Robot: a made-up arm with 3 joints. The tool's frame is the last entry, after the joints.
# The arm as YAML. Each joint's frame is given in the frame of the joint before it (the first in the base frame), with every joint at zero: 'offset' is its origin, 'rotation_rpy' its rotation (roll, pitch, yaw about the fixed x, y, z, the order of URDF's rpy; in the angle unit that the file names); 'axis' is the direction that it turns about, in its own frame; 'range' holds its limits. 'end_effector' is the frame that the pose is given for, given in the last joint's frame.
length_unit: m
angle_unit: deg
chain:
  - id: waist
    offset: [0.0, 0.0, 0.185]
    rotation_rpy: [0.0, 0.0, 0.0]
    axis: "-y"
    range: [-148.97, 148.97]
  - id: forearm
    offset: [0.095, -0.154, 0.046]
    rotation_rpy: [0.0, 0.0, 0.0]
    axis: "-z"
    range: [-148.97, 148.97]
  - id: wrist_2
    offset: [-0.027, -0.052, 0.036]
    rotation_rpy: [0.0, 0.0, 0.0]
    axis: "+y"
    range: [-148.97, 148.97]
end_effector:
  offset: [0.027, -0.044, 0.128]
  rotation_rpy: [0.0, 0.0, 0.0]
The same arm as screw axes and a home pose.
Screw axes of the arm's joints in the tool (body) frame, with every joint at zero. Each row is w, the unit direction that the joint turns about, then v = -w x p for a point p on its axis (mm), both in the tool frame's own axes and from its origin. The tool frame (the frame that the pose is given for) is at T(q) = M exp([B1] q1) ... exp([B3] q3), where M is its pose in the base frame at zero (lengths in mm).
B1: w 0 -1 0 v -210 0 95
B2: w 0 0 -1 v -96 0 0
B3: w 0 1 0 v 128 0 -27
M: xyz 95 -250 395 (mm) quaternion w x y z 1 0 0 0
Joint limits (rad, base to tool): -2.6..2.6 -2.6..2.6 -2.6..2.6

